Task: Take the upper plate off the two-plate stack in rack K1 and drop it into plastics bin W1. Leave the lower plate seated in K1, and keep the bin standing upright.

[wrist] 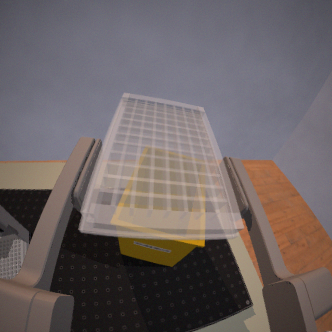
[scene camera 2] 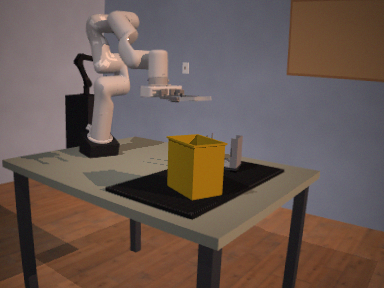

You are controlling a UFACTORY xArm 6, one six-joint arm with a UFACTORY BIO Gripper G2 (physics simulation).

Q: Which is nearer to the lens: the clear gridded plate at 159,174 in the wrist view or the yellow bin W1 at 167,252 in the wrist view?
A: The clear gridded plate.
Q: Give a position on a yellow bin W1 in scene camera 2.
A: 195,163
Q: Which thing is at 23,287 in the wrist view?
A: The gripper.
